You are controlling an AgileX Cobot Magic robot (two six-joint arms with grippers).
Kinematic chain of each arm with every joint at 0, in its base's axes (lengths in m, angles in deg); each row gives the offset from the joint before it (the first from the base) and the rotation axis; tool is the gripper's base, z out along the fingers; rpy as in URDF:
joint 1: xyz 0 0 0.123 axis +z
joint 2: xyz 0 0 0 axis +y
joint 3: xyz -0.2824 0 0.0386 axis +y
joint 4: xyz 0.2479 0 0.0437 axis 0.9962 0 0.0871
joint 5: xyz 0 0 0 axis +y
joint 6: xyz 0.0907 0 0.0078 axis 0.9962 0 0.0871
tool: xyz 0 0 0 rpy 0 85 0
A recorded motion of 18 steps. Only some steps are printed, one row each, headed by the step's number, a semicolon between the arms.
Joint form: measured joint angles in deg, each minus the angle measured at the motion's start. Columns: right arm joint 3, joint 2, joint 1, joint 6, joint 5, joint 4; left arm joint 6, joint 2, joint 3, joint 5, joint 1, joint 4.
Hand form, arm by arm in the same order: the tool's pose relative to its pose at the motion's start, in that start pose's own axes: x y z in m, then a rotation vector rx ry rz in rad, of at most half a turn. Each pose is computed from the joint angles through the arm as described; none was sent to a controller.
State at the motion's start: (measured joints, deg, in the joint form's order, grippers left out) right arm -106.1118 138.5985 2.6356 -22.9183 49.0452 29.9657; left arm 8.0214 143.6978 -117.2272 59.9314 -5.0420 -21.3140
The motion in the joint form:
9: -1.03 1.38 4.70 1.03 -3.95 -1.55; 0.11 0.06 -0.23 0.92 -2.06 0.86
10: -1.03 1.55 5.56 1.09 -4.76 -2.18; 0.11 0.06 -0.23 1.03 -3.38 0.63
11: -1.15 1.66 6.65 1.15 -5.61 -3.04; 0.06 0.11 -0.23 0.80 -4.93 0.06
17: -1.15 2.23 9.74 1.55 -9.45 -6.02; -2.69 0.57 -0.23 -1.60 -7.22 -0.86
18: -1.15 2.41 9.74 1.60 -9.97 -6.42; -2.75 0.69 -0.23 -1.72 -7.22 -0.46
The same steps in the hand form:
9: -0.0028 0.0317 0.0214 0.0167 -0.0235 -0.0706; 0.0032 -0.0164 0.0051 -0.0048 0.0262 0.0439
10: -0.0025 0.0372 0.0251 0.0238 -0.0265 -0.0896; 0.0051 -0.0278 0.0086 0.0025 0.0349 0.0635
11: -0.0025 0.0448 0.0287 0.0320 -0.0312 -0.1162; 0.0072 -0.0413 0.0130 0.0148 0.0394 0.0826
17: -0.0018 0.0643 0.0413 0.0664 -0.0586 -0.1927; 0.0084 -0.0601 0.0226 0.0299 0.0176 0.0607
18: -0.0020 0.0632 0.0426 0.0734 -0.0630 -0.1964; 0.0084 -0.0592 0.0236 0.0236 0.0178 0.0627

